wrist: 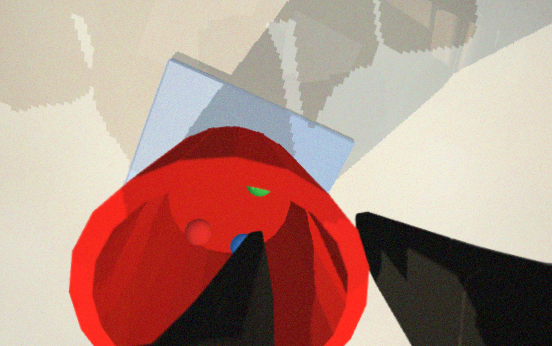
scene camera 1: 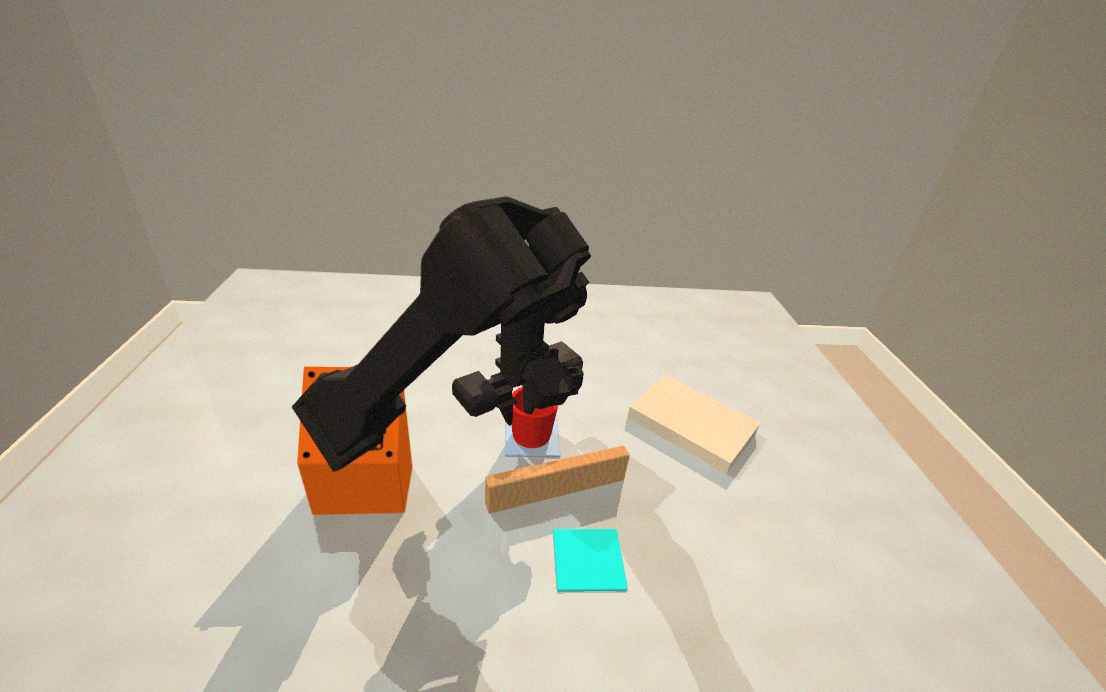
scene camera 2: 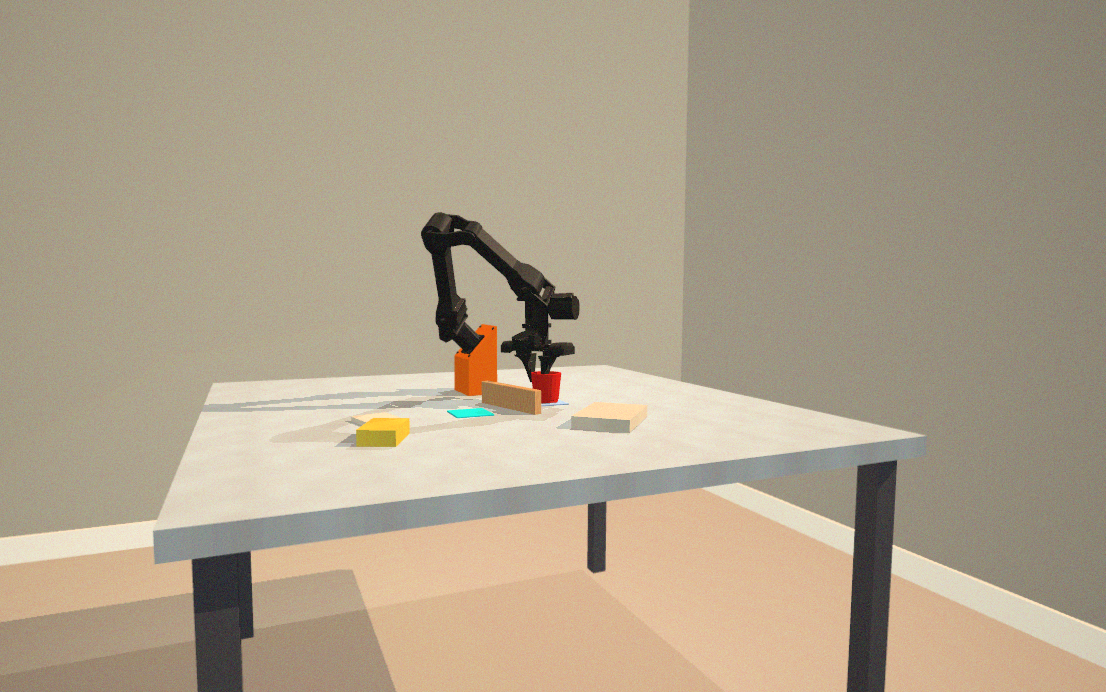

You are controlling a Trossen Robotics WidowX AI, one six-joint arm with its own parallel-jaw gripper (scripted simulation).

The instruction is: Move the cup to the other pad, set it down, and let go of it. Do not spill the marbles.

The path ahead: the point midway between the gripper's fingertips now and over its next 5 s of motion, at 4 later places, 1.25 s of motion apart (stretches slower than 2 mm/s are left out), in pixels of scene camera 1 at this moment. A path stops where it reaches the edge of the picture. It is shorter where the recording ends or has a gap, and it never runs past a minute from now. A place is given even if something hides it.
My gripper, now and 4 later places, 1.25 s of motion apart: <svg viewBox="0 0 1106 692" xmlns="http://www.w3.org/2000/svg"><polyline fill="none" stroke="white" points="518,419 513,402 513,392 538,434 562,491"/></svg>
